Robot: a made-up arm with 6 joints.
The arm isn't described. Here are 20 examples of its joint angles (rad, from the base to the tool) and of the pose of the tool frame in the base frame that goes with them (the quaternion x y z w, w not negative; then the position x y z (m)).
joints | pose
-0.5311 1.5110 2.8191 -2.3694 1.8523 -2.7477 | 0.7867 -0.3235 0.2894 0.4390 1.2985 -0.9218 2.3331
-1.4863 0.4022 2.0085 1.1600 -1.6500 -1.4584 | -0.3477 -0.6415 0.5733 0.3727 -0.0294 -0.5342 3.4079
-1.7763 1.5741 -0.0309 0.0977 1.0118 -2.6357 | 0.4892 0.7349 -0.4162 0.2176 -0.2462 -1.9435 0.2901
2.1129 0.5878 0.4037 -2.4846 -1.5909 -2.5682 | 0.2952 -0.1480 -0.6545 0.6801 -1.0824 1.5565 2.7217
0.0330 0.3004 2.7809 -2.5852 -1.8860 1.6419 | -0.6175 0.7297 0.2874 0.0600 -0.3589 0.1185 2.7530
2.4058 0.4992 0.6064 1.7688 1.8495 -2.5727 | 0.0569 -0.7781 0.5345 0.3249 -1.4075 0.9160 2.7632
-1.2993 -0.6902 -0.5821 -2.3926 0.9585 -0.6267 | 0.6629 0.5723 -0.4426 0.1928 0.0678 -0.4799 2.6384
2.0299 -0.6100 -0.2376 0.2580 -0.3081 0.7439 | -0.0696 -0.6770 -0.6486 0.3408 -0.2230 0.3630 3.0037
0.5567 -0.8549 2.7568 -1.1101 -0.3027 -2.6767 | -0.1063 -0.8036 0.2297 0.5386 -1.4272 -0.7617 1.3813
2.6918 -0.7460 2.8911 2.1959 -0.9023 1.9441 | -0.8208 -0.4191 -0.3823 0.0673 1.3306 -0.5731 1.4540
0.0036 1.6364 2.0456 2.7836 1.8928 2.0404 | -0.8719 0.4585 0.0507 0.1640 2.2799 0.1113 1.6966
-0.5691 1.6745 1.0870 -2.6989 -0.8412 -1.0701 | 0.2869 0.5675 0.1762 0.7514 2.2735 -1.3513 1.0352
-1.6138 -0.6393 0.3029 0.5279 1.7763 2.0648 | -0.5652 0.1201 -0.3057 0.7568 0.2247 0.3907 3.3647
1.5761 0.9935 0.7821 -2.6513 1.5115 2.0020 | 0.9373 0.2414 0.2195 0.1229 0.0693 2.2166 1.9559
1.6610 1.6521 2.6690 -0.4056 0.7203 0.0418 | -0.0365 0.1402 -0.5561 0.8184 -0.1659 1.7138 2.4277
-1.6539 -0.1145 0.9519 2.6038 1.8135 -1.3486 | 0.8701 0.2227 0.1496 0.4135 0.1137 -0.4743 3.4575
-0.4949 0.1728 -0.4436 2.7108 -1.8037 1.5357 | 0.0764 0.2584 -0.8612 0.4309 1.2447 -0.7064 2.4740
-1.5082 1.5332 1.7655 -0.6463 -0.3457 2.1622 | 0.7185 0.0840 0.1045 0.6825 0.2837 -2.5468 1.9281
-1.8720 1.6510 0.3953 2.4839 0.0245 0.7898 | 0.7552 0.6387 -0.1201 0.0856 -0.5630 -2.0630 0.2595
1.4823 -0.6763 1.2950 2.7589 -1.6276 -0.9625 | 0.3200 -0.7774 0.5407 0.0310 -0.0500 -1.3620 2.9722
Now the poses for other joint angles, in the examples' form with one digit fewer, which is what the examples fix.
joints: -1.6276 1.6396 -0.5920 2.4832 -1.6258 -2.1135
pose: 0.761 -0.376 -0.180 0.497 -0.158 -1.272 0.313
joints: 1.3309 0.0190 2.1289 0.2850 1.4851 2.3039
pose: 0.142 -0.830 0.405 0.357 -0.289 -0.645 3.184
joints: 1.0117 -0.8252 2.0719 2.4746 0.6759 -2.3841
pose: 0.405 0.059 -0.866 0.289 -1.042 -1.521 2.335
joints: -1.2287 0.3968 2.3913 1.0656 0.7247 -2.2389
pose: 0.151 0.449 0.876 0.090 0.211 0.087 3.414
